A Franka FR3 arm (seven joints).
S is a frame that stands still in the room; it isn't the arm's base.
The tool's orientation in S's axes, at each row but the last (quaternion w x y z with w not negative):
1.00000, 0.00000, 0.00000, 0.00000
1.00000, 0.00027, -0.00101, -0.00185
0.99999, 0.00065, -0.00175, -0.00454
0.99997, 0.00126, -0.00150, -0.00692
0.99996, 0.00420, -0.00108, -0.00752
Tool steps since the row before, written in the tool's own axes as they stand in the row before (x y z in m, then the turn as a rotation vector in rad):
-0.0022, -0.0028, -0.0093, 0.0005, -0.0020, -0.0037
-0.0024, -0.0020, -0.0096, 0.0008, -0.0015, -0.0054
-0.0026, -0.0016, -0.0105, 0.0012, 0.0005, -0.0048
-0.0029, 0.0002, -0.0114, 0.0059, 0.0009, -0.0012
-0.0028, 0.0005, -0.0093, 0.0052, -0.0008, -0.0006
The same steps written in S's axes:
-0.0022, -0.0028, -0.0093, 0.0005, -0.0020, -0.0037
-0.0024, -0.0020, -0.0096, 0.0008, -0.0015, -0.0054
-0.0026, -0.0016, -0.0105, 0.0012, 0.0005, -0.0048
-0.0029, 0.0003, -0.0114, 0.0059, 0.0008, -0.0012
-0.0028, 0.0006, -0.0093, 0.0052, -0.0009, -0.0006

